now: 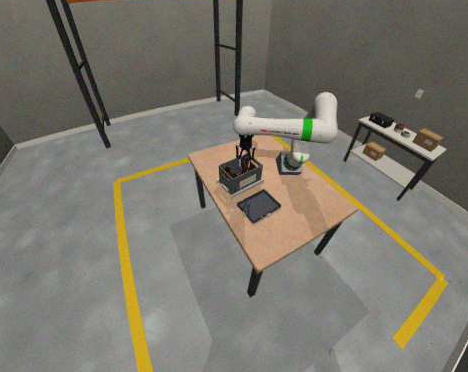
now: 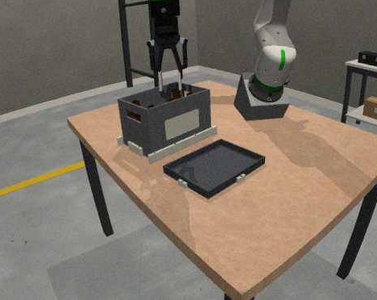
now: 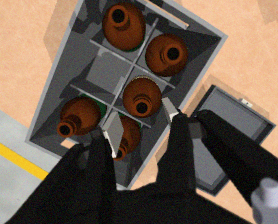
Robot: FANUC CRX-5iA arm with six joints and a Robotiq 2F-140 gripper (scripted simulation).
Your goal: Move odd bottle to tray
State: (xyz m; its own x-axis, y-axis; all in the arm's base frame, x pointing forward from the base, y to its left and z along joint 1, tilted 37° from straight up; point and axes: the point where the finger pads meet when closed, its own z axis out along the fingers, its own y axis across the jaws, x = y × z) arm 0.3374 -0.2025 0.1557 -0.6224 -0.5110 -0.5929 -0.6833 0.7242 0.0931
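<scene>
My gripper is now 4 cm to the left of the dark grey crate and 14 cm above it. From my hand the other things lie so: dark tray (2 cm ahead, 23 cm to the left, 22 cm below); bottle (9 cm behind, 9 cm to the right, 14 cm below).
</scene>
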